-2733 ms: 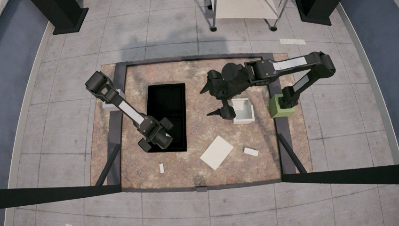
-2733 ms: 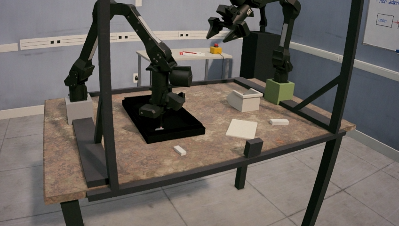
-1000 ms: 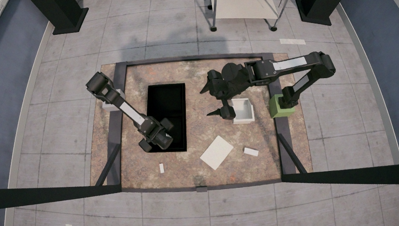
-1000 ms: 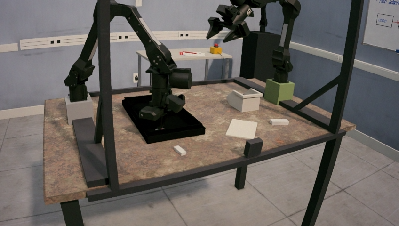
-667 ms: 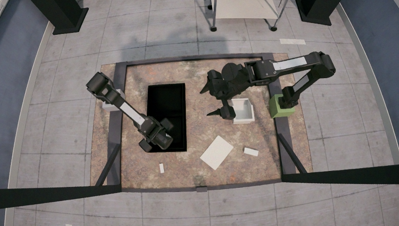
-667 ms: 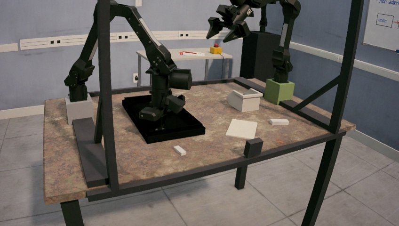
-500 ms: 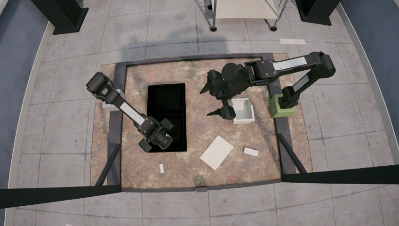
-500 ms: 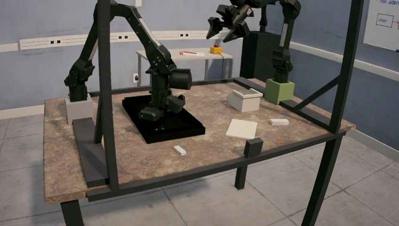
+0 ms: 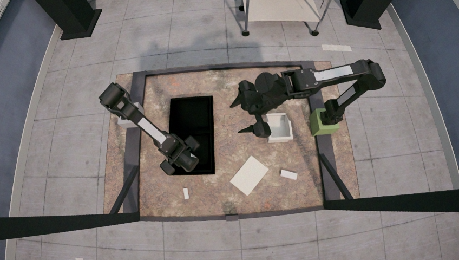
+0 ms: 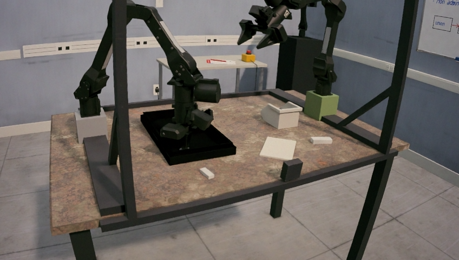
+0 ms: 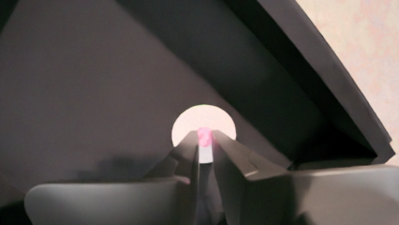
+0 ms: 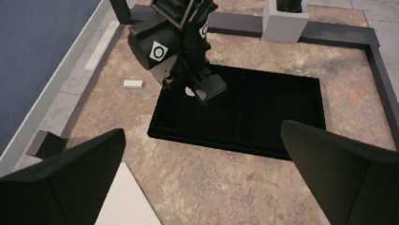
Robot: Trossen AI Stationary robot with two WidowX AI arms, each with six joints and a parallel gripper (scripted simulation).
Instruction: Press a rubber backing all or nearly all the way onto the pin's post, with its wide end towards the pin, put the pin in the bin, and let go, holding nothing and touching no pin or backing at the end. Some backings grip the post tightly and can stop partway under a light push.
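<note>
My left hand is 30 mm above the pin. Round my left hand: flat white card 300 mm to the right, 60 mm behind, 40 mm below; pink rubber backing 30 mm below; black tray 120 mm ahead, 20 mm to the right, 20 mm below.
Now: right hand 9 cm past the pin, 25 cm to the right of it and 32 cm above it. Round my right hand: flat white card: 15 cm behind, 5 cm to the right, 33 cm below; then white bin: 7 cm ahead, 17 cm to the right, 29 cm below; then black tray: 3 cm ahead, 22 cm to the left, 31 cm below.
</note>
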